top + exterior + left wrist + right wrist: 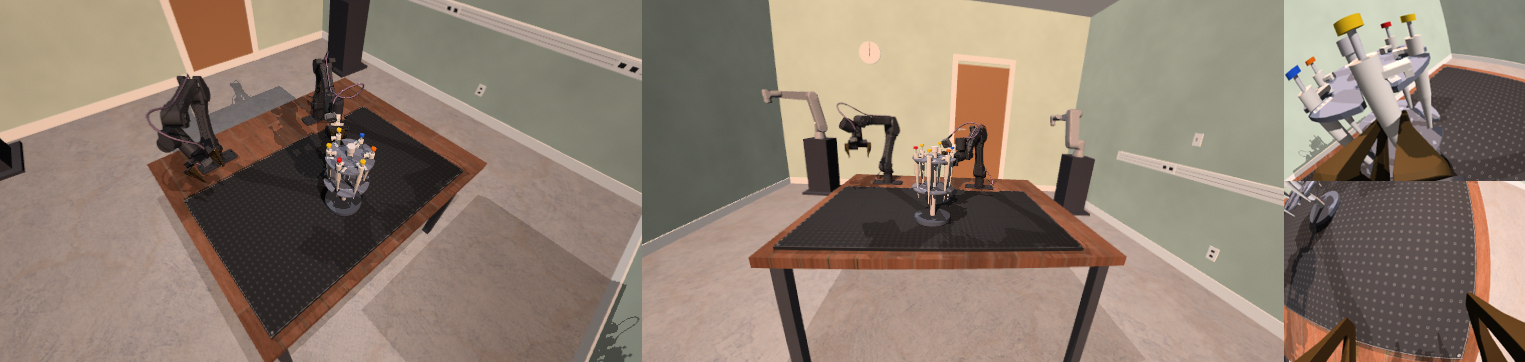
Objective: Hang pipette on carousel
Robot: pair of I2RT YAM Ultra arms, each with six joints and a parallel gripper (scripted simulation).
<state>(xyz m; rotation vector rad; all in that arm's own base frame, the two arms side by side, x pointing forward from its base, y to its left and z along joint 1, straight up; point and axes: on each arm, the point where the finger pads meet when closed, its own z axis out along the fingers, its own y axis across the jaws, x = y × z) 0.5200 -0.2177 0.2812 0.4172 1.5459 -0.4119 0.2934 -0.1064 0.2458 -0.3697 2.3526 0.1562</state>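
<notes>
My left hand is 20 mm above the pipette, 10 mm to the left of it and 10 mm past it.
</notes>
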